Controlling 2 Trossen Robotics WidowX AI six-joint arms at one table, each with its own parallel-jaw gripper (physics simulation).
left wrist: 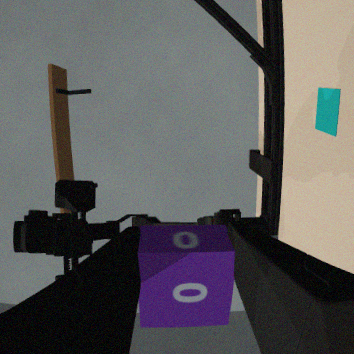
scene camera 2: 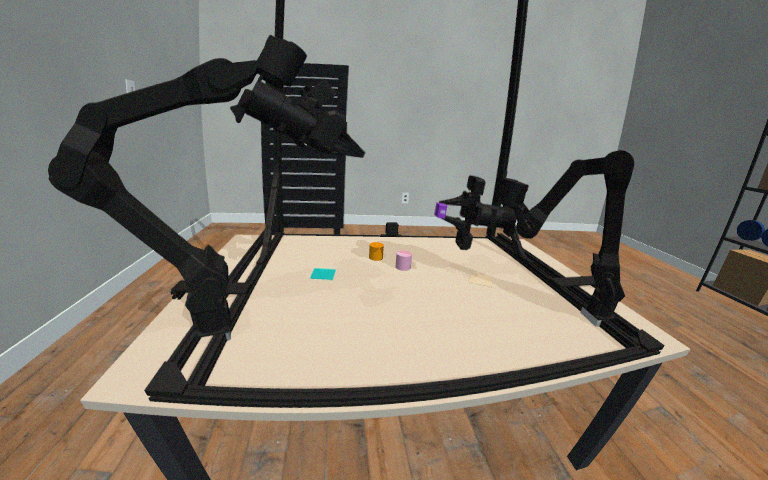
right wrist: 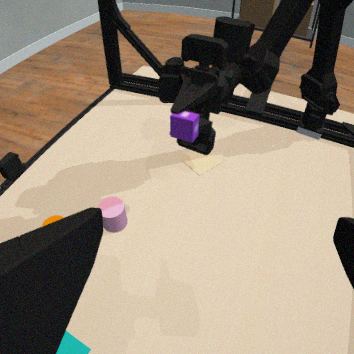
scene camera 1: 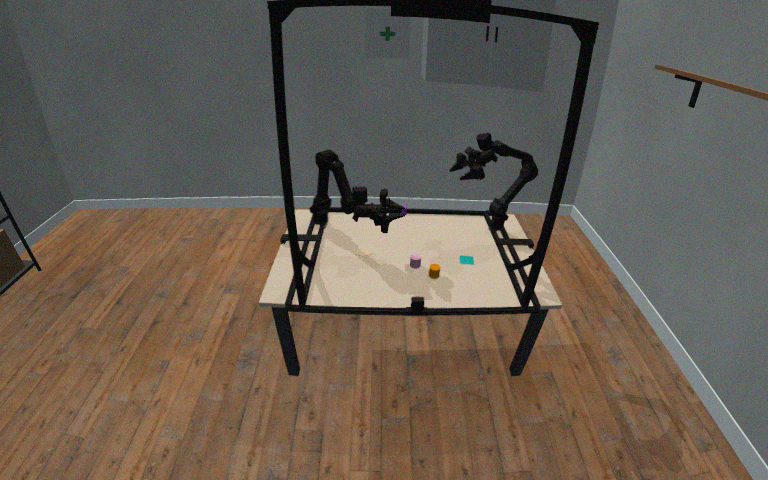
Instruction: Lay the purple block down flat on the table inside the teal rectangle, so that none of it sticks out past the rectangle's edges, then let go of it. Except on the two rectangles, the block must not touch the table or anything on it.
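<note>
The purple block, marked with a 0, is held well above the table. My left gripper is shut on it and points roughly level, one finger on each side. The teal rectangle lies on the table, apart from the block; a corner of the teal rectangle shows at the bottom of the right wrist view. My right gripper is open and empty, high above the table.
A pink cylinder and an orange cylinder stand near each other. A pale yellow rectangle lies flat on the table. Black rails edge the table; a tall black frame rises from it.
</note>
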